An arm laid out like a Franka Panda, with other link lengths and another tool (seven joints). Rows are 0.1 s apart.
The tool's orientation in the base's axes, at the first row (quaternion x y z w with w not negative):
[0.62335, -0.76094, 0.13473, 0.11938]
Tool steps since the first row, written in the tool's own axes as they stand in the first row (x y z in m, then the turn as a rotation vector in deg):
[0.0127, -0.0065, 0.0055, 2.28, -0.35, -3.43]
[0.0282, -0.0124, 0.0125, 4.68, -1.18, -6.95]
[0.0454, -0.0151, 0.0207, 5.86, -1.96, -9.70]
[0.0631, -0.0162, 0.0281, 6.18, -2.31, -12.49]
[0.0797, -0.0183, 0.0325, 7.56, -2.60, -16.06]
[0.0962, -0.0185, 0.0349, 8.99, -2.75, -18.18]
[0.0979, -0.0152, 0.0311, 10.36, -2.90, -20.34]
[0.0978, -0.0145, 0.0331, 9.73, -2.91, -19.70]
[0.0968, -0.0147, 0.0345, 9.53, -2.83, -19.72]
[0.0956, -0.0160, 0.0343, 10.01, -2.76, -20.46]
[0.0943, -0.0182, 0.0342, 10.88, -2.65, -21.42]
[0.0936, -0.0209, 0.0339, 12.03, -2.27, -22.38]
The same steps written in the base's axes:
[0.0038, -0.0148, -0.0003, -0.05, -0.94, 4.02]
[0.0065, -0.0326, -0.0011, 0.34, -2.05, 8.20]
[0.0057, -0.0518, -0.0026, 0.92, -2.30, 11.23]
[0.0032, -0.0708, -0.0033, 1.24, -1.68, 13.97]
[0.0020, -0.0880, -0.0015, 1.30, -1.73, 17.81]
[-0.0010, -0.1040, 0.0020, 1.20, -2.32, 20.30]
[-0.0045, -0.1036, 0.0060, 1.11, -2.84, 22.81]
[-0.0052, -0.1041, 0.0041, 1.23, -2.49, 21.99]
[-0.0049, -0.1037, 0.0024, 1.19, -2.28, 21.93]
[-0.0034, -0.1027, 0.0022, 1.04, -2.45, 22.79]
[-0.0009, -0.1019, 0.0020, 0.78, -2.89, 23.98]
[0.0018, -0.1017, 0.0022, 0.20, -3.53, 25.26]

